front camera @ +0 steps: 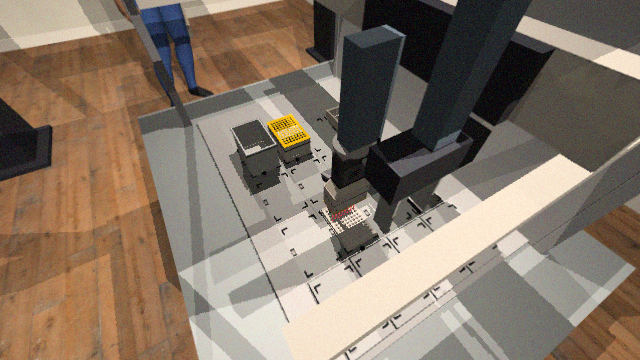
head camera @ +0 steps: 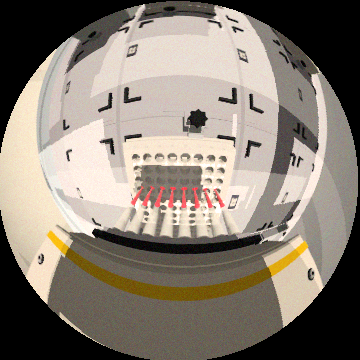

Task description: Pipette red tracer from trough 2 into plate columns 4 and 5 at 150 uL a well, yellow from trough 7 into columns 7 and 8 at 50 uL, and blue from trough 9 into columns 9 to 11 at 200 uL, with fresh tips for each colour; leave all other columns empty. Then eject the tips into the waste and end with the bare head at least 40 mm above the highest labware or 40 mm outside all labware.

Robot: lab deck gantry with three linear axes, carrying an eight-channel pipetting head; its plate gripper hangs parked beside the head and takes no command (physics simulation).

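The pipetting head (front camera: 350, 167) is over the white well plate (front camera: 356, 218) (head camera: 179, 145). Its tips (front camera: 342, 214) (head camera: 172, 197) hold red liquid near their lower ends, which show just over the plate's wells in the head view. The exact column and height are hard to tell, and no colour can be made out in the wells. The parked plate gripper (front camera: 406, 215) hangs beside the head, its fingers apart with nothing between them. The yellow tip rack (front camera: 289, 131) has part of its tips. The grey waste bin (front camera: 254, 137) stands beside it. The trough block (front camera: 331, 115) is mostly hidden behind the head's column.
The dark gripper carriage (front camera: 420, 160) and two tall columns stand over the deck's right part. A pale beam (front camera: 440, 255) crosses the front. A black knob (head camera: 197, 118) sits beyond the plate in the head view. A person's legs (front camera: 175, 45) show behind the deck.
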